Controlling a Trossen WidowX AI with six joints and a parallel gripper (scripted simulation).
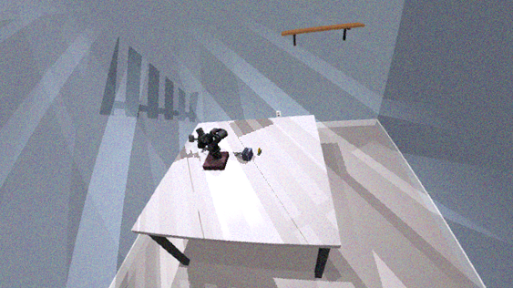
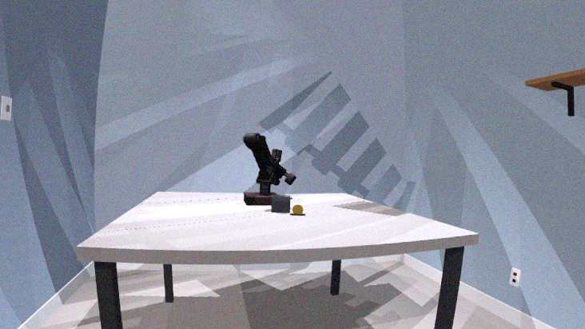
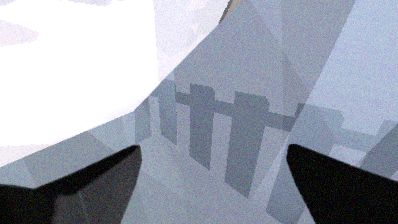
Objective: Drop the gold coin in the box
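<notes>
Now: the gold coin 580 mm ahead of my gripper tip, 110 mm below it and 30 mm to the right of it.
</notes>
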